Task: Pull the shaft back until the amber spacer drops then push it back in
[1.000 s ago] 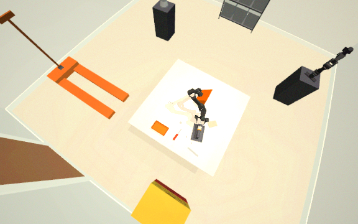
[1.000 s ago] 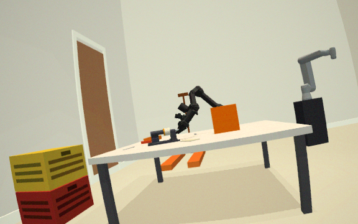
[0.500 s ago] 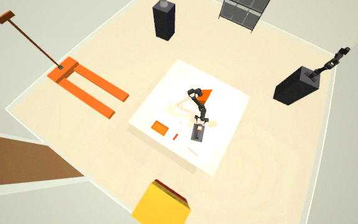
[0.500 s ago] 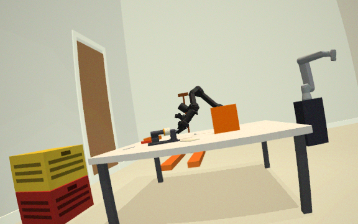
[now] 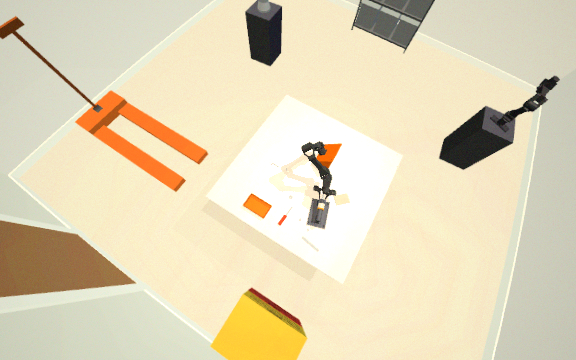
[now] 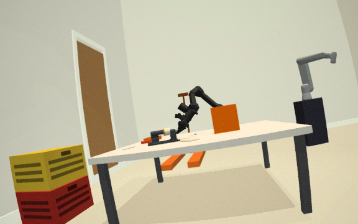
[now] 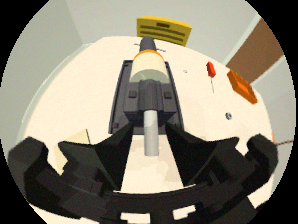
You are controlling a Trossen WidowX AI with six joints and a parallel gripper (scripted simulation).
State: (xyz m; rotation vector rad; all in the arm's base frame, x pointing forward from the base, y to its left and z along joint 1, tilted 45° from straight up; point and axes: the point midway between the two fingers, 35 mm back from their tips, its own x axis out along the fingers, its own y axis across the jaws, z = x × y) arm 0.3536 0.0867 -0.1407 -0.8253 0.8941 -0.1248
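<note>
Right now the grey shaft is 5 cm ahead of my gripper tip, 3 cm above it and 1 cm to the left of it. From my gripper tip the other things lie so: beige card 15 cm to the left, 10 cm behind, 5 cm below; white spacer 7 cm ahead, 2 cm to the left, 2 cm above; dark shaft fixture 11 cm ahead, 3 cm to the left, 1 cm below.
</note>
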